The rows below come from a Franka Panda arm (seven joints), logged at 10 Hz.
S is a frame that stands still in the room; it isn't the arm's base.
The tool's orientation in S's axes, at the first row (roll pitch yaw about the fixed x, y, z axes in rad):
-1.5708 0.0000 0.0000
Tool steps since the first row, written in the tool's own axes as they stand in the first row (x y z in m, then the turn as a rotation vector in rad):
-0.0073 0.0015 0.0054 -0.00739 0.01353 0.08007
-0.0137 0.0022 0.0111 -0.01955 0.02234 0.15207
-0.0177 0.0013 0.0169 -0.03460 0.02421 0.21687
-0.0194 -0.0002 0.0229 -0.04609 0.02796 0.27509
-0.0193 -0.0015 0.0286 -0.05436 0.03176 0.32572
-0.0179 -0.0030 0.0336 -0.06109 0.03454 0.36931
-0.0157 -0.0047 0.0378 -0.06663 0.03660 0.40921
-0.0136 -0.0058 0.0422 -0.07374 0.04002 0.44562
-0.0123 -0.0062 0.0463 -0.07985 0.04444 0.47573
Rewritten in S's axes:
-0.0073 0.0054 -0.0015 -0.00739 0.08007 -0.01353
-0.0137 0.0111 -0.0022 -0.01955 0.15207 -0.02234
-0.0177 0.0169 -0.0013 -0.03460 0.21687 -0.02421
-0.0194 0.0229 0.0002 -0.04609 0.27509 -0.02796
-0.0193 0.0286 0.0015 -0.05436 0.32572 -0.03176
-0.0179 0.0336 0.0030 -0.06109 0.36931 -0.03454
-0.0157 0.0378 0.0047 -0.06663 0.40921 -0.03660
-0.0136 0.0422 0.0058 -0.07374 0.44562 -0.04002
-0.0123 0.0463 0.0062 -0.07985 0.47573 -0.04444

